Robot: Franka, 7 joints.
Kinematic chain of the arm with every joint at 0, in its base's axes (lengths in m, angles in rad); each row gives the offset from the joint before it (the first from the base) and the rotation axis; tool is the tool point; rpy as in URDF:
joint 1: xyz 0 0 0.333 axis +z
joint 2: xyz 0 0 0 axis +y
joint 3: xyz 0 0 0.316 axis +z
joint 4: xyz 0.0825 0 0 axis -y
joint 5: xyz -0.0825 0 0.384 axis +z
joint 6: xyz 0 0 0 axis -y
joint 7: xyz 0.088 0 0 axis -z
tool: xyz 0 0 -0.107 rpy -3.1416 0 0
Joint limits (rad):
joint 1: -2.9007..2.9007
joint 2: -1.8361..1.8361
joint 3: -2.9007..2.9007
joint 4: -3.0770..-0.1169
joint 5: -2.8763..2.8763
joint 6: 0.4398..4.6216
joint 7: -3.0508..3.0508
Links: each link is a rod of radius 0.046 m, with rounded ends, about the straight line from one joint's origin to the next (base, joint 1, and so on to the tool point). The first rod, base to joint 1, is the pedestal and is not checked.
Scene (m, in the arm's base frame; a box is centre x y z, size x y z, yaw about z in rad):
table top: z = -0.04
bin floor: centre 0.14 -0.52 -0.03 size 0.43 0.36 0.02 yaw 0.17
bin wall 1: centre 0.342 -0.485 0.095 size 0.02 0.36 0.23 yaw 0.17
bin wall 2: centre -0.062 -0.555 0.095 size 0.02 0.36 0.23 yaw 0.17
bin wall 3: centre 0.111 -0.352 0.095 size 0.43 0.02 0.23 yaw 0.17
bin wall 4: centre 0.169 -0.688 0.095 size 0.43 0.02 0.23 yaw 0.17
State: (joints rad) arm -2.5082 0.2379 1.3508 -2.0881 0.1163 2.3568 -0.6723
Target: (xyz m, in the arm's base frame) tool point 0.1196 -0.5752 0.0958
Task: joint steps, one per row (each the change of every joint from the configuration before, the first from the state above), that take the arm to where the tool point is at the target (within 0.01 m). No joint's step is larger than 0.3 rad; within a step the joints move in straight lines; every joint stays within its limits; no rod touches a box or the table.
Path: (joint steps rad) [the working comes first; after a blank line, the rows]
Joints at the target: -2.2321 1.0292 0.8429 -1.9464 0.1185 2.4746 -0.6723
Straight joint move there: clear.

1: 0.0920 0.2638 -0.1693 0.0472 0.0007 0.0393 0.0000
2: 0.0921 0.2638 -0.1693 0.0473 0.0008 0.0392 0.0000
3: 0.0920 0.2637 -0.1693 0.0472 0.0007 0.0393 0.0000

